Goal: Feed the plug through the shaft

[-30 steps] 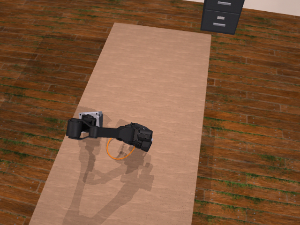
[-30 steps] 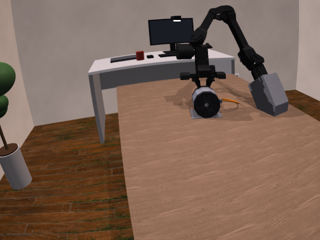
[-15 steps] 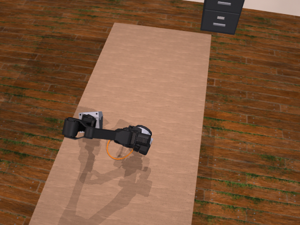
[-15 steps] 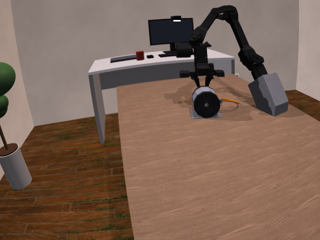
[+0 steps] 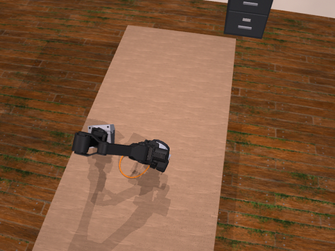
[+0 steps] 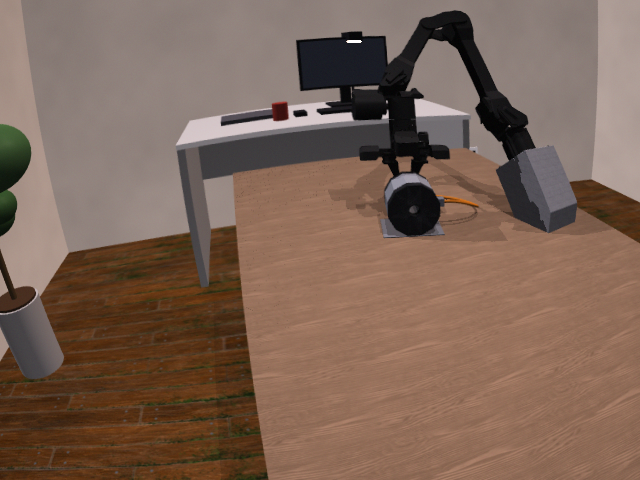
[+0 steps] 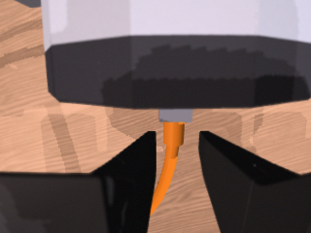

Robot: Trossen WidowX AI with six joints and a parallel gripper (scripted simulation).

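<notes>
My gripper is now 1 cm short of the grey plug, 3 cm to the right of it and 3 cm above it.
</notes>
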